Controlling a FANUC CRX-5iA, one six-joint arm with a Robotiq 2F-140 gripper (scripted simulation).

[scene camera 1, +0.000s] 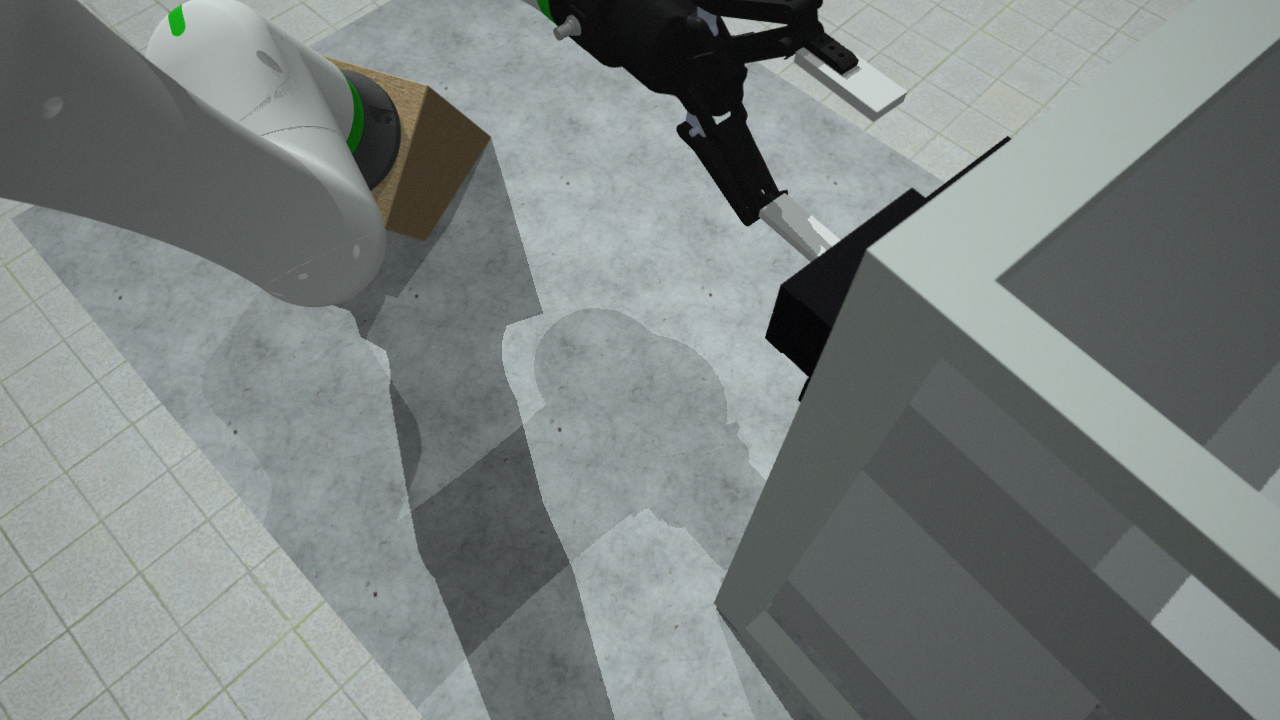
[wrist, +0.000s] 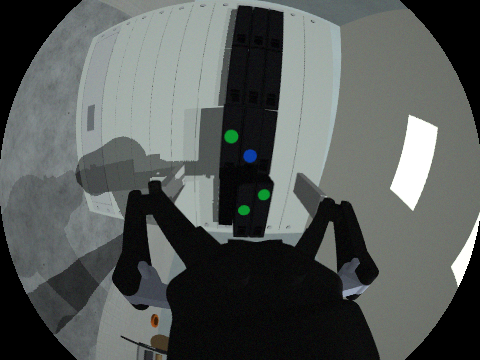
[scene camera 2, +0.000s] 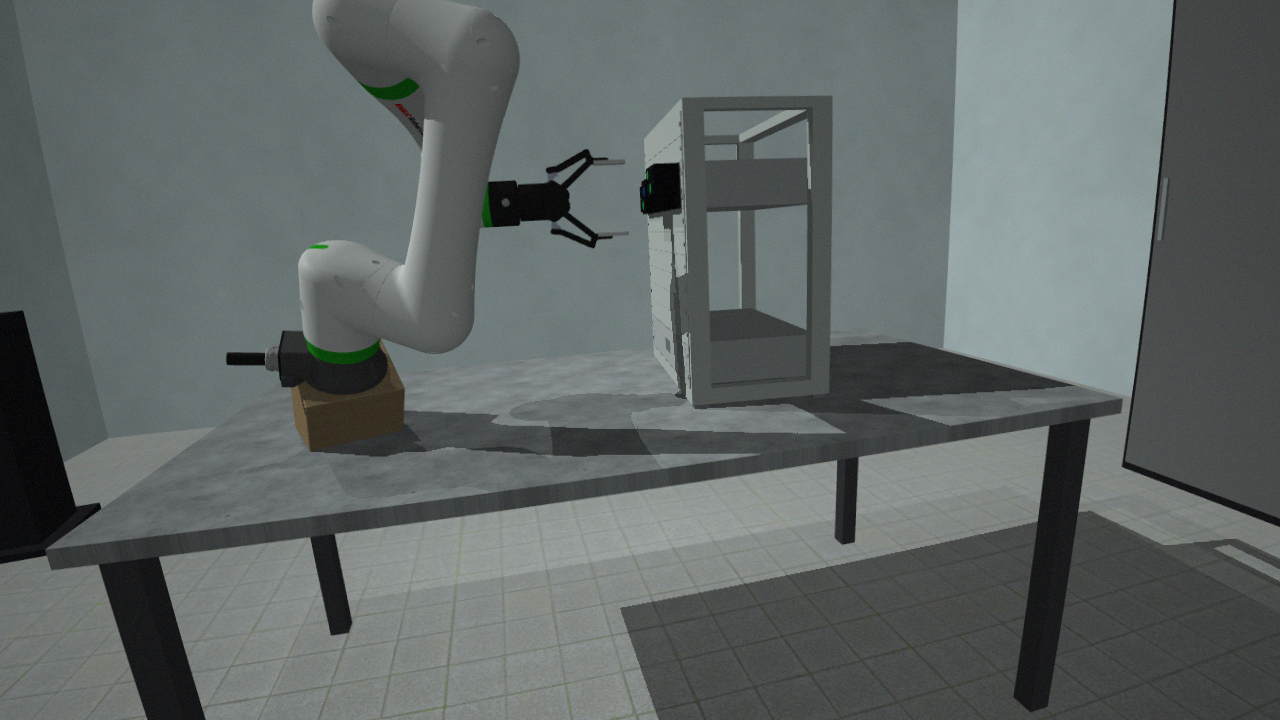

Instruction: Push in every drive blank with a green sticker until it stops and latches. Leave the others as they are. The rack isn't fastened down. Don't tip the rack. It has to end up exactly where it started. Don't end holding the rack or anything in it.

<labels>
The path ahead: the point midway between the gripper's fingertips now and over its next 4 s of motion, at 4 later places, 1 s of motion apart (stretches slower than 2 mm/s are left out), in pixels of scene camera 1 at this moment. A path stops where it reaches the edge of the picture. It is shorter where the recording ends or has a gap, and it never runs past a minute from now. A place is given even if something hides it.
My gripper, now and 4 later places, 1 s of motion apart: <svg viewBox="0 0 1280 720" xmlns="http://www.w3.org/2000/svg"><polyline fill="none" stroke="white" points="858,191 782,225 804,252 871,184 924,210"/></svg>
</labels>
